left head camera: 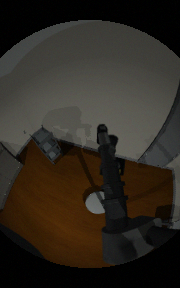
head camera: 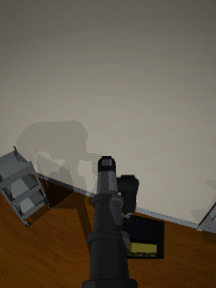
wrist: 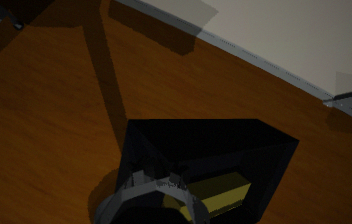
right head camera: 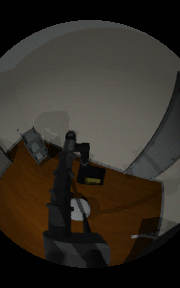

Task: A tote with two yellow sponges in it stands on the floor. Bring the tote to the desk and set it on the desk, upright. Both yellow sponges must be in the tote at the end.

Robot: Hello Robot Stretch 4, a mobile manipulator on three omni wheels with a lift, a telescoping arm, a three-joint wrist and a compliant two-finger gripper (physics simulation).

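Pixels of known places: gripper, fingertip midpoint: (head camera: 124, 221) (wrist: 157, 169) (right head camera: 83, 166); robot's base, link origin: (left head camera: 97, 201) (right head camera: 77, 208).
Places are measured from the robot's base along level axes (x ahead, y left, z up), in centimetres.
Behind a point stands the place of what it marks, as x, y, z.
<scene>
The black tote (head camera: 145, 228) @(48.5, -23.5, 66.1) (right head camera: 95, 173) @(46.0, -23.5, 64.5) (wrist: 200, 137) @(49.2, -14.0, 81.3) hangs from my gripper (head camera: 127, 216) (right head camera: 84, 163) @(45.2, -8.6, 83.4) (wrist: 157, 169) @(45.2, -8.6, 83.4), above the floor. My gripper is shut on its left wall in the wrist view. The tote looks tilted, its open side towards the camera. A yellow sponge (head camera: 142, 249) @(35.9, -18.7, 68.1) (right head camera: 92, 181) @(34.8, -19.0, 67.6) (wrist: 220, 195) @(38.3, -20.6, 68.3) lies inside, against the near lower side. More yellow shows behind the right finger in the wrist view; I cannot tell whether it is the second sponge. The arm hides most of the tote in the left head view. I cannot make out the desk.
A grey shelf cart (head camera: 14, 169) @(107.9, 95.6, 63.4) (left head camera: 44, 135) @(110.7, 93.7, 63.4) (right head camera: 32, 137) @(107.2, 94.3, 63.4) stands at the left by the wall. A grey door or panel (left head camera: 167, 132) @(66.0, -115.8, 99.3) (right head camera: 159, 142) @(65.5, -117.2, 104.5) is at the right. A light bar-like object (right head camera: 145, 236) lies at the lower right. The round white base (left head camera: 95, 202) @(0.0, 3.7, 18.7) (right head camera: 80, 209) @(-0.5, -5.3, 18.7) is below the arm.
</scene>
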